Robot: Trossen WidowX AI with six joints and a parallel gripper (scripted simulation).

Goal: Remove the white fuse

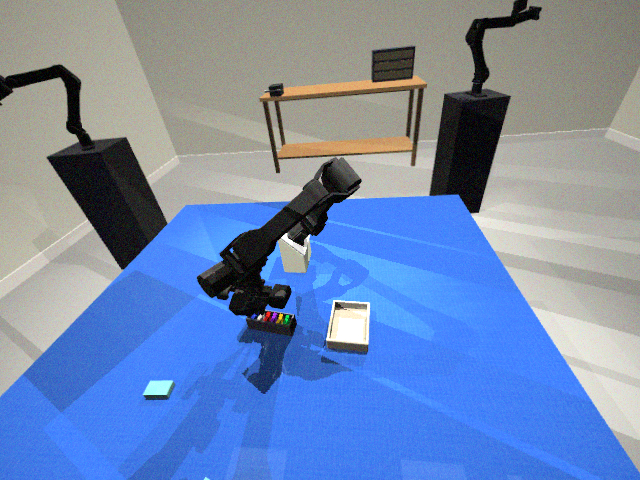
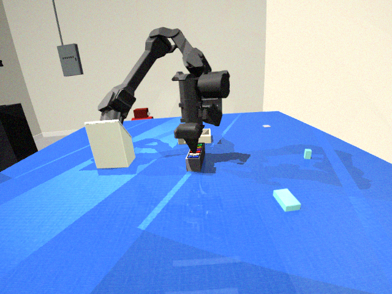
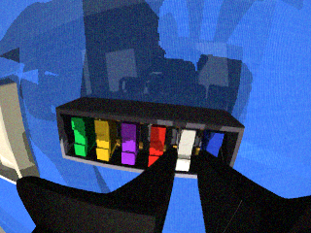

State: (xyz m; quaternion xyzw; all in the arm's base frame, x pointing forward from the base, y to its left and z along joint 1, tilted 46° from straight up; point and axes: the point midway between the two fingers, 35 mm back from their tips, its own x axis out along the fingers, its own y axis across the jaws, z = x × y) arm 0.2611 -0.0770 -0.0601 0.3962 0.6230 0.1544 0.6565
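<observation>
My gripper tip is now 20 mm above the white fuse. The rest, counted from my gripper tip: small green block: 350 mm ahead, 50 mm to the right, 30 mm below; then pale green flat block: 220 mm to the right, 160 mm ahead, 40 mm below; then beige tray: 240 mm to the left, 40 mm below, 30 mm ahead.
</observation>
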